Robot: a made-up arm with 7 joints.
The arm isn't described. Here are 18 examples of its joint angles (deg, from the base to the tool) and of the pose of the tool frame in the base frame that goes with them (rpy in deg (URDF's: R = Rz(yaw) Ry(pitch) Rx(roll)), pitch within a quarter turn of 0, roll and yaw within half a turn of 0; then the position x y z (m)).
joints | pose
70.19 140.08 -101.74 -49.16 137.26 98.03 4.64 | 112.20 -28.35 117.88 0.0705 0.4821 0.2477
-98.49 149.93 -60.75 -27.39 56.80 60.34 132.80 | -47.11 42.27 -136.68 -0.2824 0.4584 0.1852
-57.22 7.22 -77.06 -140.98 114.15 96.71 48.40 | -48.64 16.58 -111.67 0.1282 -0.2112 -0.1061
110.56 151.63 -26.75 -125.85 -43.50 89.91 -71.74 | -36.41 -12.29 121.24 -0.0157 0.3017 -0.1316
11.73 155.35 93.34 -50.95 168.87 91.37 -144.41 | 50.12 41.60 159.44 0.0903 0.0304 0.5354
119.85 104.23 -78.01 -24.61 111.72 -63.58 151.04 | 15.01 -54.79 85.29 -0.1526 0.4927 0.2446
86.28 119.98 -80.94 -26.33 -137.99 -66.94 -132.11 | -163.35 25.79 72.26 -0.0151 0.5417 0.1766
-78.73 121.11 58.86 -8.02 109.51 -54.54 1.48 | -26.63 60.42 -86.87 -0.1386 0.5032 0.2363
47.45 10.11 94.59 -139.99 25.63 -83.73 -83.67 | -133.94 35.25 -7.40 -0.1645 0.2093 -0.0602
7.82 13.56 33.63 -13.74 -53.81 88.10 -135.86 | -92.25 -24.67 -109.29 -0.0233 0.1697 -0.5473
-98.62 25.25 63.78 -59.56 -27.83 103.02 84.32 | -43.20 26.96 109.04 0.4380 0.1731 0.2407
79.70 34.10 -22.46 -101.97 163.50 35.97 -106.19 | -50.11 -16.78 46.98 -0.2803 0.0821 -0.2968
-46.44 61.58 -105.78 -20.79 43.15 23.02 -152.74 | -64.92 1.89 159.83 0.3320 0.4083 -0.2250
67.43 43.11 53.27 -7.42 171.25 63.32 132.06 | 63.43 40.47 -31.30 -0.4646 0.3132 -0.1190
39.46 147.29 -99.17 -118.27 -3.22 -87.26 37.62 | -60.74 -1.43 -8.54 -0.0640 0.3357 0.1082
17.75 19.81 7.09 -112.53 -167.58 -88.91 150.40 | 12.23 -2.20 -24.78 0.1673 0.1459 -0.3080
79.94 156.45 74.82 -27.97 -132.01 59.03 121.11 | 122.69 51.86 -108.60 0.4823 0.2611 0.1514
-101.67 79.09 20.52 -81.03 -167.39 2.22 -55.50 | 154.67 0.43 94.42 0.0732 0.2756 0.3856
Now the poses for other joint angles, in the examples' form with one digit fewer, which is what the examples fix.
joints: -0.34 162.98 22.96 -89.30 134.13 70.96 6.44
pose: 30.4 -27.2 -26.3 0.248 0.006 0.383
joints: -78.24 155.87 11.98 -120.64 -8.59 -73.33 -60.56
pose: -58.3 0.4 64.0 -0.154 0.024 0.313
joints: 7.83 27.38 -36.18 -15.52 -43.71 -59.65 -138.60
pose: 25.4 35.8 144.4 -0.019 0.224 -0.527
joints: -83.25 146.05 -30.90 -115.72 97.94 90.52 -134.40
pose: 1.1 61.4 -137.3 -0.018 0.193 0.313
